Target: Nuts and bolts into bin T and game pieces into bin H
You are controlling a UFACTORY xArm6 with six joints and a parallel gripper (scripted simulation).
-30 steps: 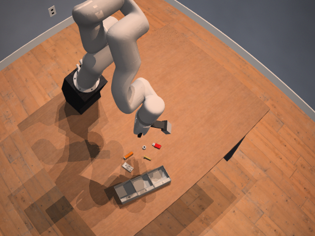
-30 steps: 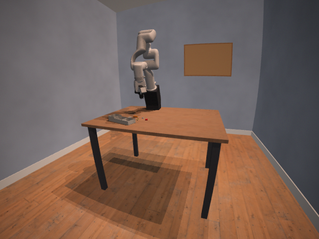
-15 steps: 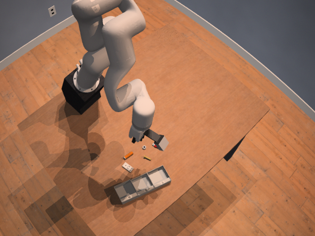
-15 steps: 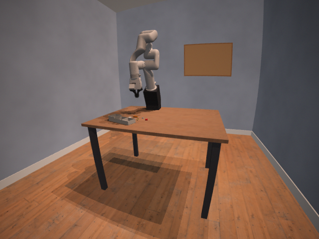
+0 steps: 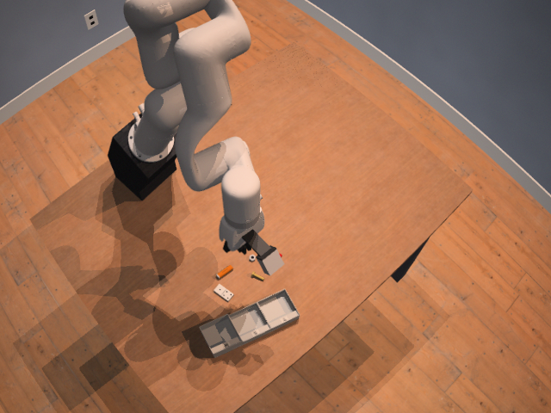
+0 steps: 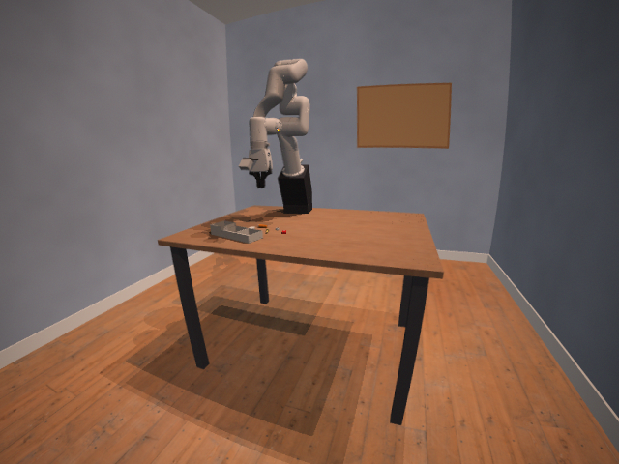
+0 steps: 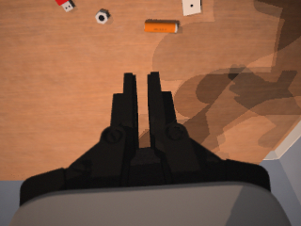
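My gripper is now 12 cm short of the grey bin tray, 7 cm to the left of it and 20 cm above it. Round my hand: grey hex nut 4 cm behind, 5 cm to the left, 22 cm below; orange cylinder 5 cm behind, 4 cm to the right, 21 cm below; brass bolt 1 cm ahead, 3 cm to the left, 21 cm below.
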